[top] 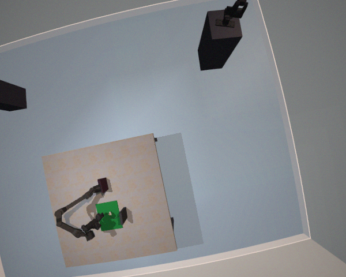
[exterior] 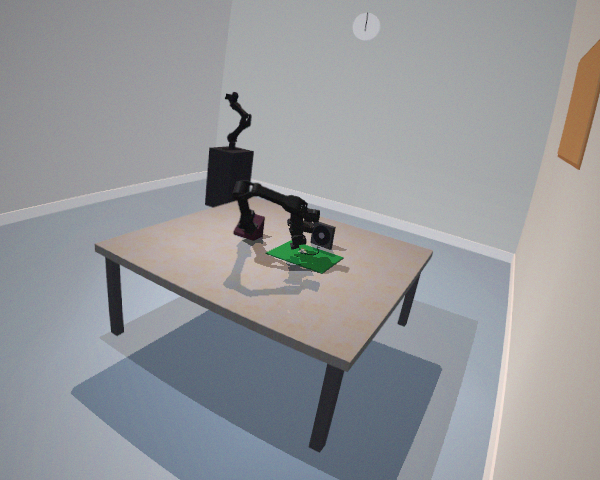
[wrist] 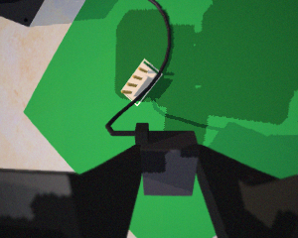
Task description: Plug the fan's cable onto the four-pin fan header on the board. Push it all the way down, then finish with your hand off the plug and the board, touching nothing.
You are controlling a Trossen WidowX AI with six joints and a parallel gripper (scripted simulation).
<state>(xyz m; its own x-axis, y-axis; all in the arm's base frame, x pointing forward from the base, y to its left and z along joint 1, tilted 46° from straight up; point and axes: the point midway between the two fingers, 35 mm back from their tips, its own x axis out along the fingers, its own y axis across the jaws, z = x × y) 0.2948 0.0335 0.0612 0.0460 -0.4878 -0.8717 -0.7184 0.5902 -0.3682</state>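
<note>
Now: gripper tip 60 mm to the right of the white four-pin fan header, 50 mm above it and 10 mm short of it. From my gripper tip the other things lie so: green board: 70 mm below, 40 mm to the left, 40 mm ahead; black fan: 220 mm to the left, 10 mm ahead, 10 mm above; dark fan plug: 10 mm to the right, 10 mm behind.
</note>
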